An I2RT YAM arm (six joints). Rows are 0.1 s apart.
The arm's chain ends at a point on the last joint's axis. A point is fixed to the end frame.
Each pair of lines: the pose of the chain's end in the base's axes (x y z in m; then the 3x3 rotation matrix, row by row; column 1 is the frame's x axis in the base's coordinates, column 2 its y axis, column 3 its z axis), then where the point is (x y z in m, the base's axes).
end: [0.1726 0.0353 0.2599], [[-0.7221 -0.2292 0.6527], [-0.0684 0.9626 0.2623], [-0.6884 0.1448 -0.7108]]
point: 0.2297 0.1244 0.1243
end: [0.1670 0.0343 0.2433], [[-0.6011 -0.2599 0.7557], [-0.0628 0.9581 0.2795], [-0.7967 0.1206 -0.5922]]
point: 0.2442 0.1261 0.1201
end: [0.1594 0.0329 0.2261], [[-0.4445 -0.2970 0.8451], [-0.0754 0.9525 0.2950], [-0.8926 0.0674 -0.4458]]
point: 0.2559 0.1262 0.1186
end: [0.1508 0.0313 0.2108], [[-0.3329 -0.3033 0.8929], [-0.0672 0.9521 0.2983], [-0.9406 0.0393 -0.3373]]
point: 0.2596 0.1255 0.1167
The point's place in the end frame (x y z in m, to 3 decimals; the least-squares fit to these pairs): 0.046 0.053 0.157
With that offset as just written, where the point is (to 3 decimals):
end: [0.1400 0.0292 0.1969], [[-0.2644 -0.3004 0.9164], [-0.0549 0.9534 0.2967], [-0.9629 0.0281 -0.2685]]
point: 0.256 0.124 0.112
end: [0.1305 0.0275 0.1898], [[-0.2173 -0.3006 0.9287], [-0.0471 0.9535 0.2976], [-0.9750 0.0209 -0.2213]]
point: 0.250 0.123 0.111
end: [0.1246 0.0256 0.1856], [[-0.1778 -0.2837 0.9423], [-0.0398 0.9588 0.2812], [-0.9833 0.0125 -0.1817]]
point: 0.249 0.119 0.113
